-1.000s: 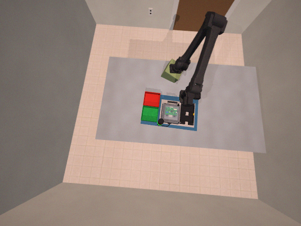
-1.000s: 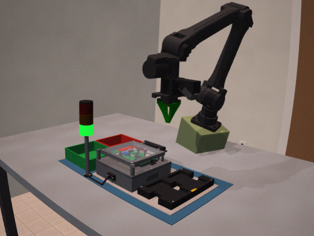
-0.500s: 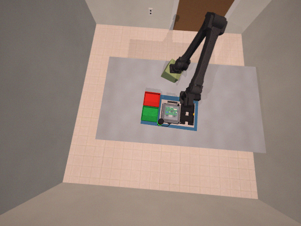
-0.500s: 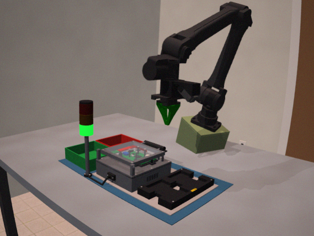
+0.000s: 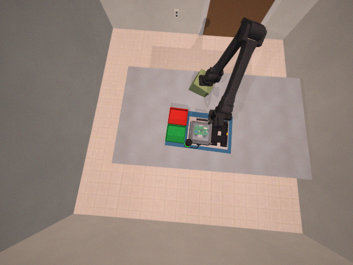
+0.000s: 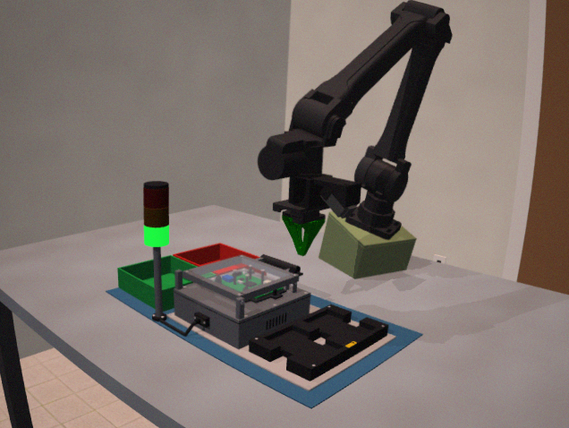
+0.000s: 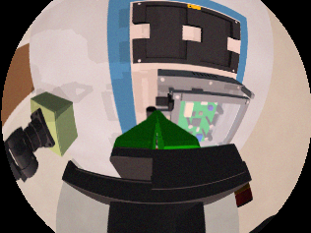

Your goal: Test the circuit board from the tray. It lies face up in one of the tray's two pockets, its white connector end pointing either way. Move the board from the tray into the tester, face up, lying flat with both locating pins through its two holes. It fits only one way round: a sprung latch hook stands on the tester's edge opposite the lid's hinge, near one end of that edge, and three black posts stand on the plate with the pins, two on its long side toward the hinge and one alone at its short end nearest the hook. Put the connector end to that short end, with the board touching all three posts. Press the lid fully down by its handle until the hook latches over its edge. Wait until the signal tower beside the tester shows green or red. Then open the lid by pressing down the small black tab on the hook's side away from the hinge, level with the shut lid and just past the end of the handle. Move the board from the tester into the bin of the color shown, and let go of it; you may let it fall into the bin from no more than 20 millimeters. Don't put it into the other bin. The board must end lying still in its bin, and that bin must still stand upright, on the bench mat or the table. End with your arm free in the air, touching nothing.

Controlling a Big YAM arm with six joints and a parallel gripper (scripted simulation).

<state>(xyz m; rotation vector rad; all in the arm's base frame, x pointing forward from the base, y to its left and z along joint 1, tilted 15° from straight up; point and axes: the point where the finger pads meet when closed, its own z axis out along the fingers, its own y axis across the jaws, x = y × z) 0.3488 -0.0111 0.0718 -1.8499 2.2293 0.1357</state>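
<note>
Now: hand 10 mm short of the latch hook and 50 mm above it. Round my hand: tester plate: 70 mm ahead, 70 mm to the right, 70 mm below; then red bin: 70 mm behind, 250 mm to the right, 120 mm below; then clear lid: 70 mm ahead, 70 mm to the right, 50 mm below.
</note>
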